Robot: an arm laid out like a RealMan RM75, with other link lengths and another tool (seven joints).
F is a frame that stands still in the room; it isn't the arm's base.
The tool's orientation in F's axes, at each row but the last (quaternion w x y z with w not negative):
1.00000, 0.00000, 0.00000, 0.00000
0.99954, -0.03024, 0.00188, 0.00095
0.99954, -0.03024, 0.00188, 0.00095
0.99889, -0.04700, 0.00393, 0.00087
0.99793, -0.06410, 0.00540, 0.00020
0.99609, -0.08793, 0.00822, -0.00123
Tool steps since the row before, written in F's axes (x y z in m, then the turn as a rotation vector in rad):
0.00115, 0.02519, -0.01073, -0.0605, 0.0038, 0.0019
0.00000, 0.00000, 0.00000, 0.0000, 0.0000, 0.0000
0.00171, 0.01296, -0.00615, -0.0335, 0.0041, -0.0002
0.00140, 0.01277, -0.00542, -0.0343, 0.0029, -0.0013
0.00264, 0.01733, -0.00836, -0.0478, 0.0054, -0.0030
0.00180, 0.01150, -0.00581, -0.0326, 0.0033, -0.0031
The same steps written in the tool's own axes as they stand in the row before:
0.00115, 0.02519, -0.01073, -0.0605, 0.0038, 0.0019
0.00000, 0.00000, 0.00000, 0.0000, 0.0000, 0.0000
0.00176, 0.01330, -0.00535, -0.0335, 0.0042, -0.0001
0.00146, 0.01322, -0.00419, -0.0343, 0.0031, -0.0013
0.00273, 0.01825, -0.00605, -0.0478, 0.0058, -0.0028
0.00185, 0.01234, -0.00368, -0.0326, 0.0038, -0.0030

